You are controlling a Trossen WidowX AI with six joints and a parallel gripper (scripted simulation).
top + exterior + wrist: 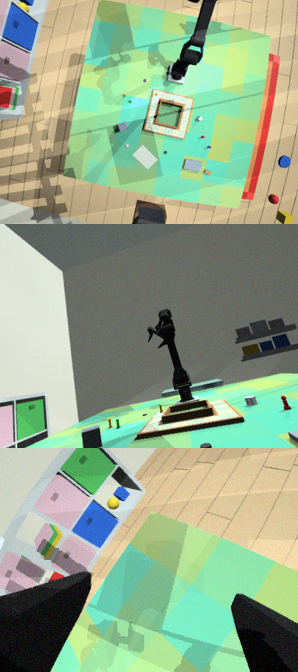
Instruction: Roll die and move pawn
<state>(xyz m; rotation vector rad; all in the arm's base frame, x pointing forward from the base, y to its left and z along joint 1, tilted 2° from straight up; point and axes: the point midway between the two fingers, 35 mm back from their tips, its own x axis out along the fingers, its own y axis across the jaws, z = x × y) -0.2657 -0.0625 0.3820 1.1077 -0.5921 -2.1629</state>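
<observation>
My gripper tip is 57 cm short of the die, 36 cm above it and 26 cm to the right of it. Round my gripper tip: orange pawn 43 cm ahead, 36 cm below, 25 cm to the right; then yellow pawn 42 cm ahead, 35 cm below, 4 cm to the right; then green pawn 47 cm ahead, 36 cm below, 21 cm to the right.
</observation>
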